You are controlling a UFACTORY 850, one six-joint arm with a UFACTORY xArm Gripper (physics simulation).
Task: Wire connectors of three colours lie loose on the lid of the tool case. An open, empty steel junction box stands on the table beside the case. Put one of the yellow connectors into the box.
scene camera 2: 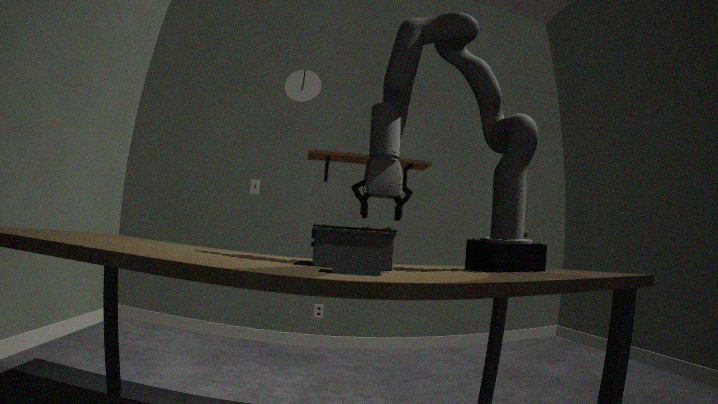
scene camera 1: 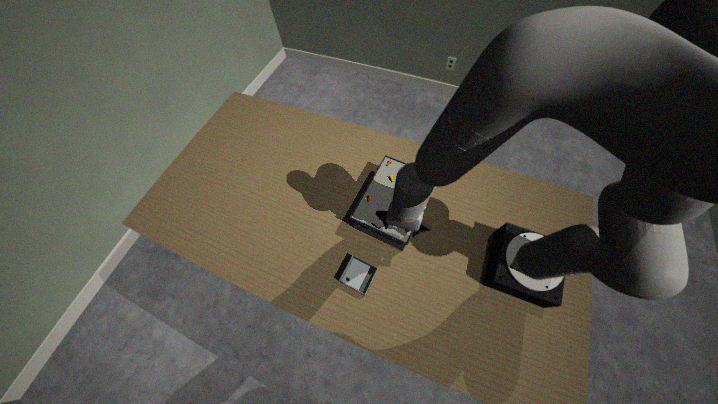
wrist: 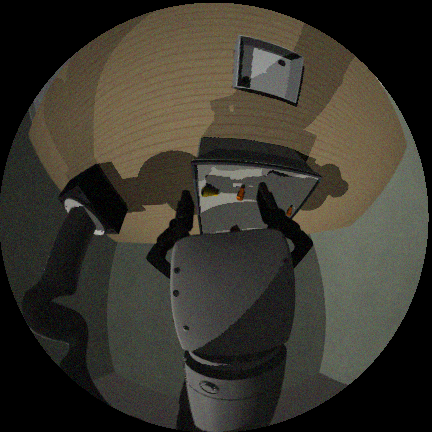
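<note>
My gripper point(scene camera 1: 401, 224) point(scene camera 2: 381, 217) point(wrist: 224, 192) is open and empty, fingers down, a little above the lid of the dark tool case point(scene camera 1: 384, 195) point(scene camera 2: 351, 245) point(wrist: 225, 212). In the wrist view a yellow connector point(wrist: 210, 191) and an orange connector point(wrist: 241, 193) show between the fingers' lines, the yellow one nearer the left finger. Another orange connector point(scene camera 1: 368, 198) point(wrist: 289, 211) lies to the right there. A dark red connector point(wrist: 235, 228) is partly hidden by the gripper body. At the lid's far end lie another yellow connector point(scene camera 1: 391, 178) and an orange one point(scene camera 1: 388, 163). The steel junction box point(scene camera 1: 357, 273) point(scene camera 2: 356, 265) point(wrist: 270, 75) stands open and empty.
The junction box stands beside the case on the wooden table point(scene camera 1: 210, 170) point(scene camera 2: 241, 276) point(wrist: 145, 100), apart from it. The arm's black base block point(scene camera 1: 522, 296) point(scene camera 2: 505, 256) point(wrist: 107, 195) stands on the other side. A wall shelf point(scene camera 2: 336, 156) is behind the arm.
</note>
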